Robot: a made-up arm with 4 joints.
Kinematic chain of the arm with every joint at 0, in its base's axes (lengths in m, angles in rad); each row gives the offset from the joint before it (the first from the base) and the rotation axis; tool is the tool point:
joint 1: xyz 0 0 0.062 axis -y
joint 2: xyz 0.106 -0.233 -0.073 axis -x
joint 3: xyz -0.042 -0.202 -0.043 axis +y
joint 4: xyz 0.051 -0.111 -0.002 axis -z
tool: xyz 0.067 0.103 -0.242
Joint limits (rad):
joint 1: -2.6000..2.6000
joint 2: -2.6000..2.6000
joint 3: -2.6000..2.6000
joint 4: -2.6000..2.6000
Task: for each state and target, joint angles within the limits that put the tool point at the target. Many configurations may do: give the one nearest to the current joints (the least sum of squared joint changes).
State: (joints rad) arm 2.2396 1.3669 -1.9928 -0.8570
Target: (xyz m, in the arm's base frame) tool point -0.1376 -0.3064 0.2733
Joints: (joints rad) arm 1.3842 0.5465 -2.5024 -0.7138
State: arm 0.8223 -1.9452 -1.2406 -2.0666
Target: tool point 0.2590 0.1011 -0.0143
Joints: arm 0.3995 -2.0711 -0.8304 -1.5736
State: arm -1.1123 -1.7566 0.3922 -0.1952
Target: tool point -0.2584 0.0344 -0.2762
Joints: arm -1.0894 -1.4119 0.1883 0.6048
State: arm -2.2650 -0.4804 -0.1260 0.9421
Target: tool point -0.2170 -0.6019 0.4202
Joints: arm -2.6000 -0.0674 0.7606 1.6857
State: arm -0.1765 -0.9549 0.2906 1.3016
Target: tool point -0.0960 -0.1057 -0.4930
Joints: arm -0.3982 -1.1013 0.3687 1.4464
